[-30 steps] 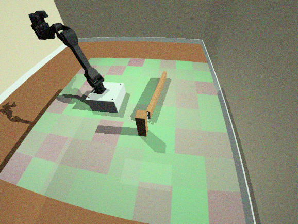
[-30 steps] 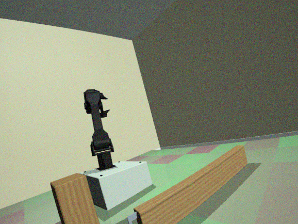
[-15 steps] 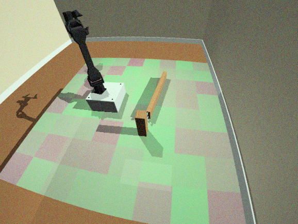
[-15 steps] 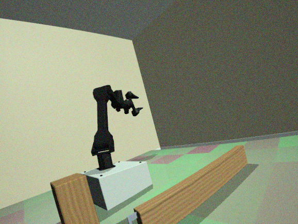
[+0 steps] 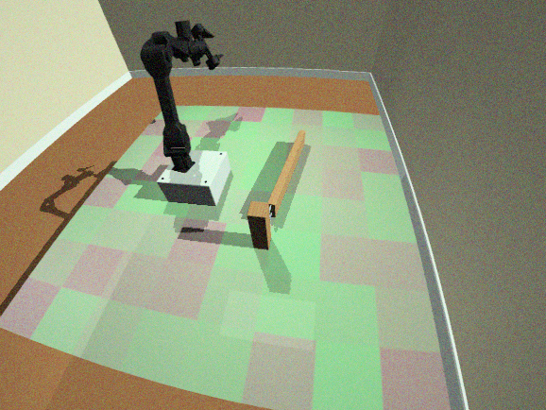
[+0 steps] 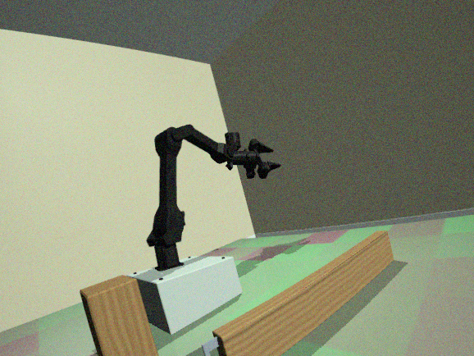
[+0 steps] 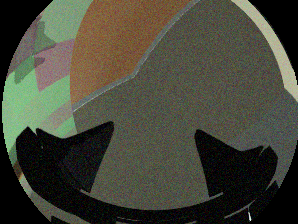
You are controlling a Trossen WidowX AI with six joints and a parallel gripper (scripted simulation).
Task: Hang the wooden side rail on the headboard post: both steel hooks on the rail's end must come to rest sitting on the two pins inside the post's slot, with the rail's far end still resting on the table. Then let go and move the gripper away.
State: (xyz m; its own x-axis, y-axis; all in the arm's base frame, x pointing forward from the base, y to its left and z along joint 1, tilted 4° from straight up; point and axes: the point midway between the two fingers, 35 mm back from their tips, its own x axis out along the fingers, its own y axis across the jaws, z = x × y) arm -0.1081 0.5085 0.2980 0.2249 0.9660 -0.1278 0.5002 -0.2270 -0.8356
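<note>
Right now the wooden headboard post is 480 mm ahead of my gripper tip, 710 mm to the right of it and 270 mm below it.
</note>
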